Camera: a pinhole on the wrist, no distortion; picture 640 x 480 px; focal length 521.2 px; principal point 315.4 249.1 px. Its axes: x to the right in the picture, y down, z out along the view. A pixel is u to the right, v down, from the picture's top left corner.
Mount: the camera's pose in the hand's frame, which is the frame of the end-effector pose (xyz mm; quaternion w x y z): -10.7 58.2 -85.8 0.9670 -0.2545 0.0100 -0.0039
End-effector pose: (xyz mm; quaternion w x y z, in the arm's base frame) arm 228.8 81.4 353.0 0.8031 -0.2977 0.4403 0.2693
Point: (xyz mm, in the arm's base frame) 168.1 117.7 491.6
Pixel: outside the picture
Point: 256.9 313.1 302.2
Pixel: 519 168
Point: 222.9 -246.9 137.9
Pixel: behind the camera
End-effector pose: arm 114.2 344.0 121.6 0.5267 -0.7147 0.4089 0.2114
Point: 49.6 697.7 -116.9
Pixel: 327 73
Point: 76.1 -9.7 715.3
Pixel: behind the camera
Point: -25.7 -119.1 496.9
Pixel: behind the camera
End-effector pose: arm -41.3 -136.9 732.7 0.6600 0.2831 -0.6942 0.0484
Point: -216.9 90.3 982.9
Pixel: outside the picture
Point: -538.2 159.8 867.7
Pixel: 327 447
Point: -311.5 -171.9 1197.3
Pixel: outside the picture
